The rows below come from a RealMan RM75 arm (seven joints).
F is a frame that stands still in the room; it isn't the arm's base.
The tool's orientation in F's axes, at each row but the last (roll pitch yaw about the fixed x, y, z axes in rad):
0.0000 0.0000 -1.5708
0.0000 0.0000 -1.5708
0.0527 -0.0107 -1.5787
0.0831 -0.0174 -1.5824
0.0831 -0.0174 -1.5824
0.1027 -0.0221 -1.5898
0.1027 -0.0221 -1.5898
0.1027 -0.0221 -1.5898
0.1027 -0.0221 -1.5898
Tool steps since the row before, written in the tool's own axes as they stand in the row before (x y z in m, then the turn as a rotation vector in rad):
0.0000 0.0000 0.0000 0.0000 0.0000 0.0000
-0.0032 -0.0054 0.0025 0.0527 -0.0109 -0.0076
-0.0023 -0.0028 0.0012 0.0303 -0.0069 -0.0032
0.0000 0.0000 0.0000 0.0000 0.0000 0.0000
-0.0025 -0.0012 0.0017 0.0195 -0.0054 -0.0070
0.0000 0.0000 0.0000 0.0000 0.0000 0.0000
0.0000 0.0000 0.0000 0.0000 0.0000 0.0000
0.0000 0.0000 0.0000 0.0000 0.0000 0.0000
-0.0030 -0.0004 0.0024 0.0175 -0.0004 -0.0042
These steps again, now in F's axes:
0.0000 0.0000 0.0000 0.0000 0.0000 0.0000
-0.0054 0.0032 0.0025 -0.0109 -0.0527 -0.0076
-0.0028 0.0023 0.0010 -0.0070 -0.0303 -0.0032
0.0000 0.0000 0.0000 0.0000 0.0000 0.0000
-0.0013 0.0025 0.0016 -0.0050 -0.0196 -0.0071
0.0000 0.0000 0.0000 0.0000 0.0000 0.0000
0.0000 0.0000 0.0000 0.0000 0.0000 0.0000
0.0000 0.0000 0.0000 0.0000 0.0000 0.0000
-0.0006 0.0031 0.0023 -0.0003 -0.0176 -0.0038

